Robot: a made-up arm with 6 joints. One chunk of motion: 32 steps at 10 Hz.
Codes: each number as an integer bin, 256 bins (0 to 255) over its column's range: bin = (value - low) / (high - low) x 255, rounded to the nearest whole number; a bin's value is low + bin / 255 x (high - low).
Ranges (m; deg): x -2.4..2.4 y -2.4..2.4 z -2.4..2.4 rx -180..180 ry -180..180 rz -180..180
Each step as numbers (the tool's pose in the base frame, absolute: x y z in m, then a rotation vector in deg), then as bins.
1 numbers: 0.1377 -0.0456 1.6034 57.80 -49.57 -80.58
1 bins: 135 125 213 168 92 70
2 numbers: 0.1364 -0.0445 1.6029 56.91 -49.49 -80.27
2 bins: 135 125 213 168 92 71
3 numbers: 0.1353 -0.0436 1.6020 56.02 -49.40 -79.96
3 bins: 135 125 213 167 93 71
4 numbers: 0.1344 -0.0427 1.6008 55.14 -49.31 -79.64
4 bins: 135 125 213 167 93 71
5 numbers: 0.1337 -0.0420 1.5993 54.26 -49.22 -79.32
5 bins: 135 125 212 166 93 71
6 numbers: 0.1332 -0.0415 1.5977 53.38 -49.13 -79.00
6 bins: 135 125 212 165 93 72
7 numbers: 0.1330 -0.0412 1.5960 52.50 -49.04 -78.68
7 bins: 135 125 212 165 93 72
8 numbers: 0.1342 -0.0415 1.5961 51.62 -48.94 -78.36
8 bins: 135 125 212 164 93 72
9 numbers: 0.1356 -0.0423 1.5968 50.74 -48.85 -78.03
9 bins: 135 125 212 163 93 72
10 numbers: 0.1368 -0.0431 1.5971 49.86 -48.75 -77.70
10 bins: 135 125 212 163 93 72
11 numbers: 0.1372 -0.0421 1.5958 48.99 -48.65 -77.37
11 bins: 135 125 212 162 93 73
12 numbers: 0.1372 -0.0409 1.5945 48.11 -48.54 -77.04
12 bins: 135 125 212 162 93 73
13 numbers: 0.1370 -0.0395 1.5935 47.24 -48.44 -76.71
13 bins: 135 125 212 161 93 73
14 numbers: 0.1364 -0.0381 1.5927 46.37 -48.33 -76.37
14 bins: 135 125 212 160 93 73
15 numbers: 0.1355 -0.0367 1.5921 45.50 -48.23 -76.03
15 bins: 135 126 212 160 93 74
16 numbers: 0.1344 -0.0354 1.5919 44.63 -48.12 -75.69
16 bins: 135 126 212 159 93 74
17 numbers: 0.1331 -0.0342 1.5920 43.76 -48.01 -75.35
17 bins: 135 126 212 158 93 74
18 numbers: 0.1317 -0.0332 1.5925 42.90 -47.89 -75.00
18 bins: 134 126 212 158 94 74
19 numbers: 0.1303 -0.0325 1.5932 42.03 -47.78 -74.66
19 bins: 134 126 212 157 94 75
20 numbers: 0.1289 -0.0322 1.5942 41.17 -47.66 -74.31
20 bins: 134 126 212 157 94 75
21 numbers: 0.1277 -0.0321 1.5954 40.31 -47.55 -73.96
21 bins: 134 126 212 156 94 75
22 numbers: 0.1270 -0.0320 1.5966 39.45 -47.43 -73.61
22 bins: 134 126 212 155 94 75
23 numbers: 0.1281 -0.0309 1.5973 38.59 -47.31 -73.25
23 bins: 134 126 212 155 94 76
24 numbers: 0.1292 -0.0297 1.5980 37.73 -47.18 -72.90
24 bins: 134 126 212 154 94 76
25 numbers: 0.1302 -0.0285 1.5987 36.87 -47.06 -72.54
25 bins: 134 126 212 154 94 76
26 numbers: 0.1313 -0.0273 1.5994 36.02 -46.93 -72.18
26 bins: 134 126 212 153 94 76
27 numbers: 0.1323 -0.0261 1.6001 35.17 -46.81 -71.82
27 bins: 135 126 213 152 94 77
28 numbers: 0.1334 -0.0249 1.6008 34.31 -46.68 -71.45
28 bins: 135 126 213 152 94 77
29 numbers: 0.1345 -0.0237 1.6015 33.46 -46.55 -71.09
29 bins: 135 126 213 151 95 77
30 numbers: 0.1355 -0.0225 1.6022 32.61 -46.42 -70.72
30 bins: 135 126 213 151 95 77
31 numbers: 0.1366 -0.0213 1.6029 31.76 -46.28 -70.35
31 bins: 135 126 213 150 95 78
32 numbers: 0.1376 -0.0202 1.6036 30.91 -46.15 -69.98
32 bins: 135 126 213 149 95 78
